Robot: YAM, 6 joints.
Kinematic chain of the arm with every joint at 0, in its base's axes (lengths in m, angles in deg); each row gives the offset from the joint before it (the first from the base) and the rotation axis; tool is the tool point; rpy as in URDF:
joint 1: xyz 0 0 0.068 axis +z
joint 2: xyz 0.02 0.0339 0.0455 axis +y
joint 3: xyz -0.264 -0.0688 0 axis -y
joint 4: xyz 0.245 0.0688 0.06 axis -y
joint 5: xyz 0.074 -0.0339 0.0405 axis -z
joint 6: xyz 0.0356 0 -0.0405 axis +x
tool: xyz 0 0 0 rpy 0 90 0
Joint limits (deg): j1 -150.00..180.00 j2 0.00..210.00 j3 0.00..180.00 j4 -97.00..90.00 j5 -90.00..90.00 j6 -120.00..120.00
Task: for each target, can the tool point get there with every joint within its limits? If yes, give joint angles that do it. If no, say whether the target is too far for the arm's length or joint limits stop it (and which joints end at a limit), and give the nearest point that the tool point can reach.
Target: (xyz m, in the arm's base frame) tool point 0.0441 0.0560 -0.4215
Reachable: no: joint limits stop it (at a limit: joint 2) | nearest point 0.0637 0.0808 -0.3497 | short by 0.078 m
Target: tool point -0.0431 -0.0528 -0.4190
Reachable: no: joint limits stop it (at a limit: joint 2) | nearest point -0.0632 -0.0774 -0.3484 | short by 0.077 m
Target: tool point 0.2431 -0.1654 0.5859
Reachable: yes | joints -28.10 91.22 109.91 34.90 61.79 34.58
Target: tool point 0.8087 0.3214 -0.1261
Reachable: no: too far | nearest point 0.5784 0.2299 -0.0563 | short by 0.258 m
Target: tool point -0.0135 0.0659 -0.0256
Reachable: yes | joints 127.86 159.03 28.62 -44.62 56.82 -46.26
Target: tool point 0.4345 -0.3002 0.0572
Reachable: yes | joints -32.87 148.23 89.77 48.72 27.26 40.42
